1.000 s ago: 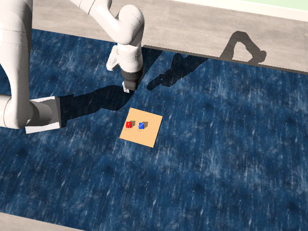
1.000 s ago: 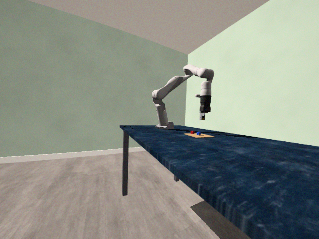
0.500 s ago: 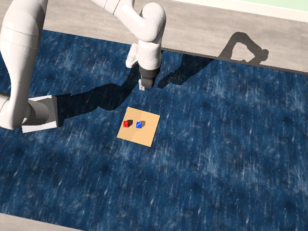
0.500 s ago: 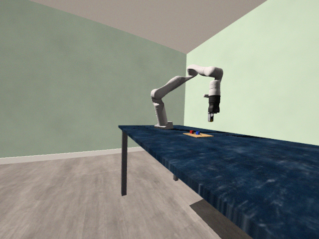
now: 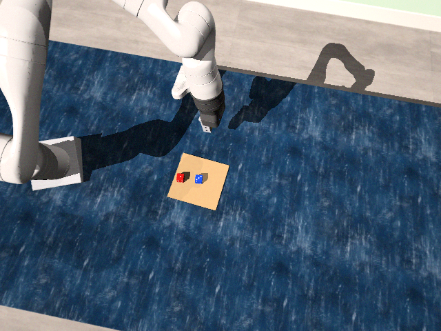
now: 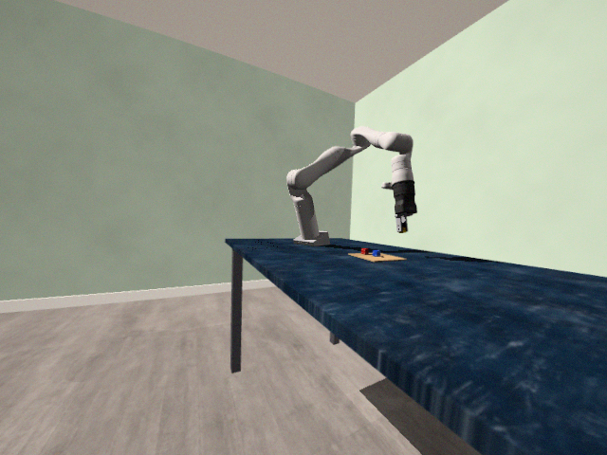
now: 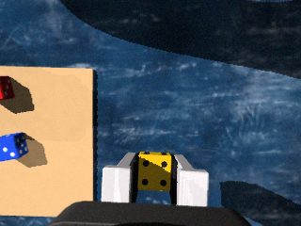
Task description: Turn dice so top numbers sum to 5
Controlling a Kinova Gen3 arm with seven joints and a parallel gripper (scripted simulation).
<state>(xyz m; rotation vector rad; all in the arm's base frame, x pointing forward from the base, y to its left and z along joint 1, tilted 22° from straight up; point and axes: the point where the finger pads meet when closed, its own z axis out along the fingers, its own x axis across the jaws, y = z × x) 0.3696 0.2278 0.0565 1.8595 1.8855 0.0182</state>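
Now: hand 130 mm to the left of the blue die, 90 mm above it and 10 mm short of it. From my hand the other things lie so: red die: 140 mm to the right, 90 mm below, 40 mm behind; then tan mat: 130 mm to the right, 110 mm below, 10 mm ahead; then yellow die: 10 mm below.
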